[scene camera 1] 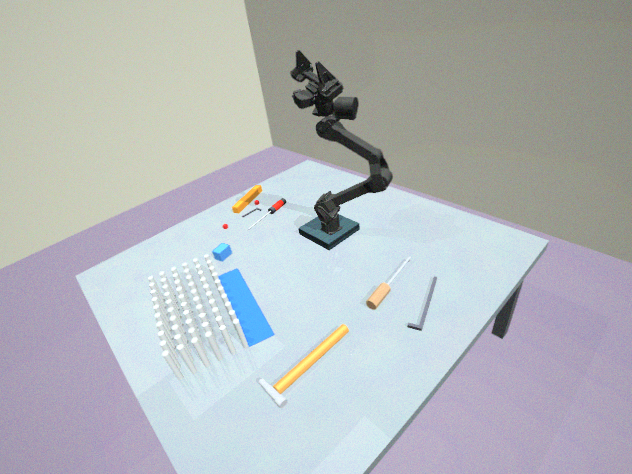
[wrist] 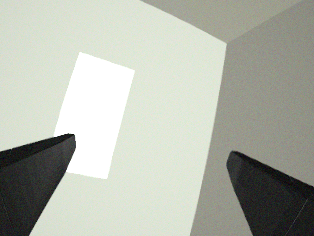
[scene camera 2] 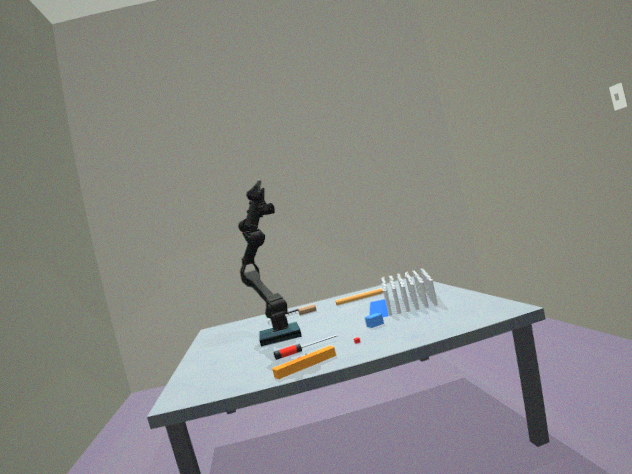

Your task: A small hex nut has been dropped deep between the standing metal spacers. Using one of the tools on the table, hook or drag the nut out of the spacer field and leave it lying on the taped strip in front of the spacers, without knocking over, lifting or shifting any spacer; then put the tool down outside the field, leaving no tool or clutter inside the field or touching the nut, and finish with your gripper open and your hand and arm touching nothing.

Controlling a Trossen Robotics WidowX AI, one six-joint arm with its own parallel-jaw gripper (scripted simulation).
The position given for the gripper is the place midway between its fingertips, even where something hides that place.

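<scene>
The gripper (scene camera 1: 307, 56), seen in the wrist view as well (wrist: 154, 150), is open and holds nothing. The scene also has a blue taped strip (scene camera 1: 255, 327). An orange-handled T-tool (scene camera 1: 276, 392) is part of it too, though in the wrist view the T-tool is out of frame. There is an orange bar (scene camera 2: 301, 363) besides, and in the wrist view the bar is out of frame.
</scene>
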